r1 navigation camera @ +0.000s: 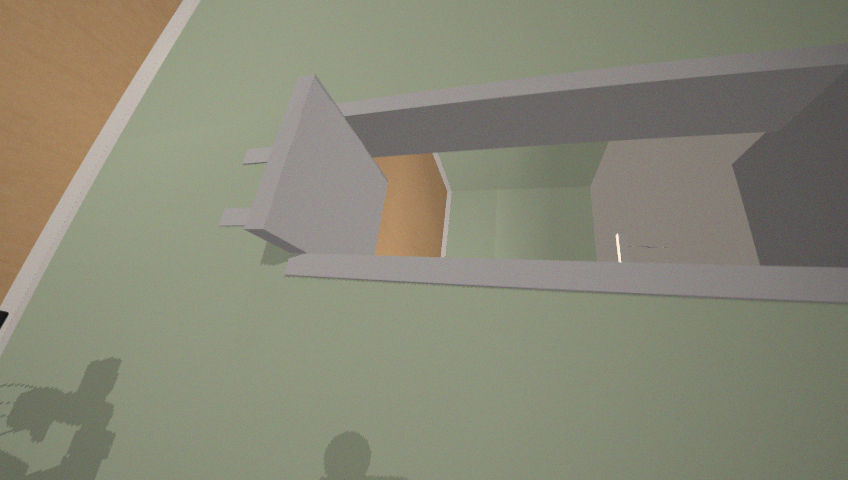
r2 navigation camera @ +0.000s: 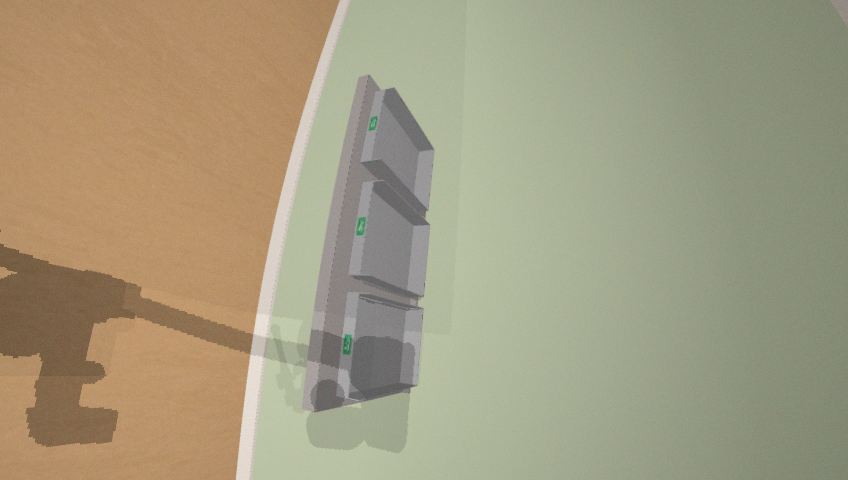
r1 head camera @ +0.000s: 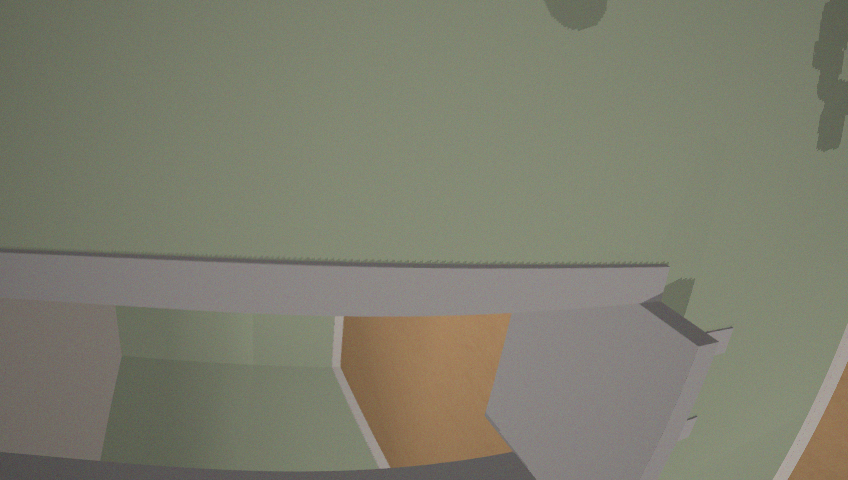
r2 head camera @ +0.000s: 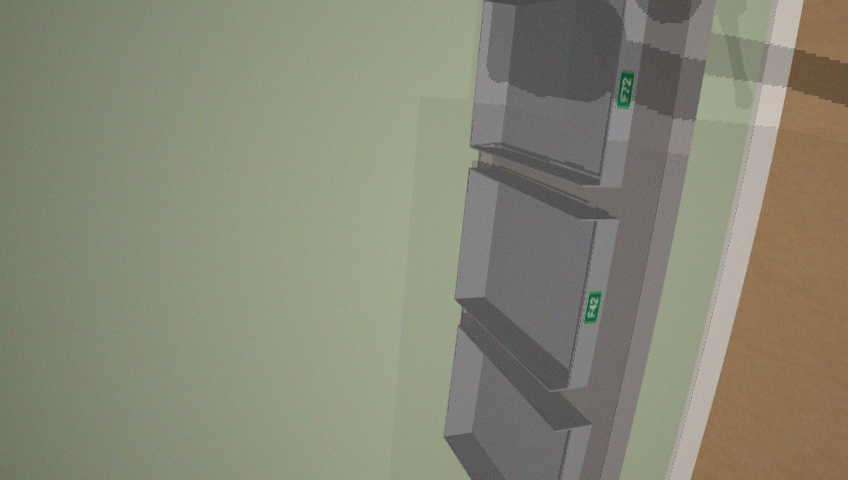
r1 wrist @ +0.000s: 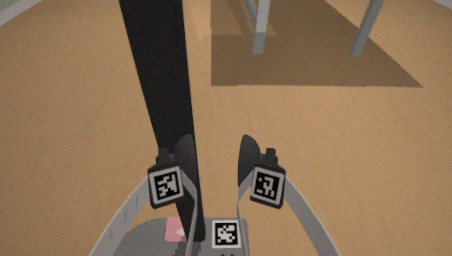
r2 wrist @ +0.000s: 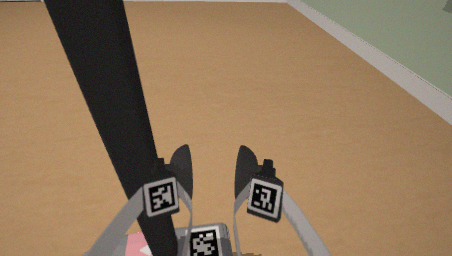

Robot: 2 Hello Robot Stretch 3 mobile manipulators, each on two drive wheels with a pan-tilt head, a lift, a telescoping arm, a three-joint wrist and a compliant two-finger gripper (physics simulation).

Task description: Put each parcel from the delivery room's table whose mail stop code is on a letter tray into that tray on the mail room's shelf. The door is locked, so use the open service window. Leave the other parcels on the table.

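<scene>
r1's gripper (r1 wrist: 217,152) is open and empty above the wooden floor. r2's gripper (r2 wrist: 214,157) is open and empty, also over wooden floor. The mail shelf (r2 head camera: 624,297) (r2 navigation camera: 343,237) bears three grey letter trays. The tray F72 (r2 head camera: 614,160) (r2 navigation camera: 351,315) and the middle tray F42 (r2 head camera: 598,267) (r2 navigation camera: 357,255) look empty. The third tray (r2 head camera: 576,446) (r2 navigation camera: 370,145) has a green label, too small to read in the r2 navigation view. The service window's grey frame (r1 head camera: 357,291) (r1 navigation camera: 535,276) surrounds an opening. No parcels show.
Grey legs (r1 wrist: 258,35) of what looks like a table stand ahead in the r1 wrist view. A grey panel (r1 head camera: 595,368) (r1 navigation camera: 324,184) stands at one end of the window opening. A green wall (r2 wrist: 425,40) with a pale baseboard (r2 wrist: 390,67) runs at right in the r2 wrist view.
</scene>
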